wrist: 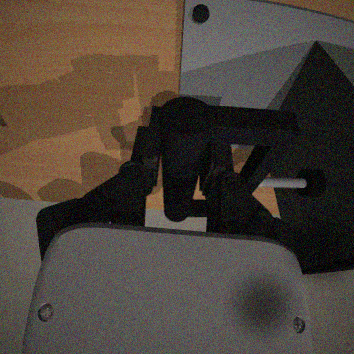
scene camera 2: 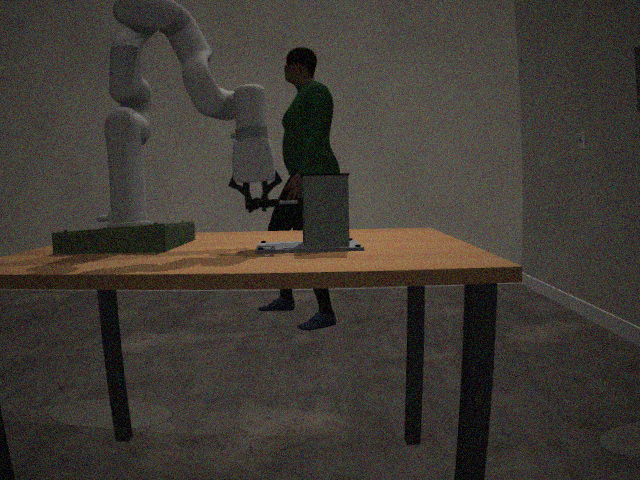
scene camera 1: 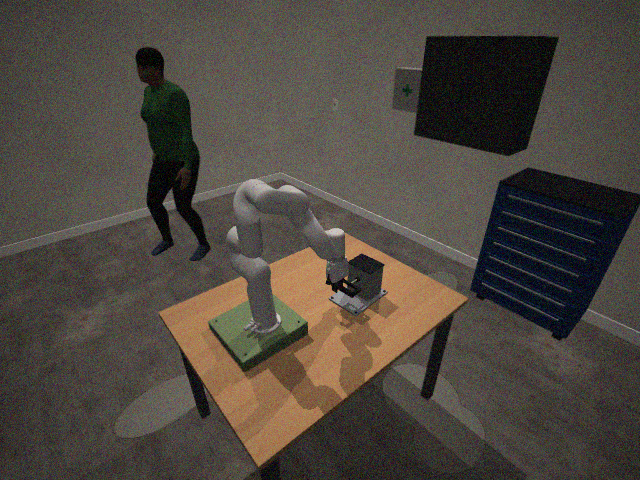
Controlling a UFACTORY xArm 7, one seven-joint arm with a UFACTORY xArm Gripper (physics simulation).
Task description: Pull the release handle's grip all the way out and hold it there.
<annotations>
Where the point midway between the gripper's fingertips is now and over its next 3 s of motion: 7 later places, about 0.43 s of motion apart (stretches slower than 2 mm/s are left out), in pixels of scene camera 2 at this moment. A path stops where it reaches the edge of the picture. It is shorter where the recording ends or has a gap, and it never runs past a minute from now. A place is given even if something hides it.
My gripper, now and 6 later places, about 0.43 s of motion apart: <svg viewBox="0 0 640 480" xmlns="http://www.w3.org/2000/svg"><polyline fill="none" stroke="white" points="257,211 246,211 244,208 247,205 249,206 252,210 250,210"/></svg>
</annotations>
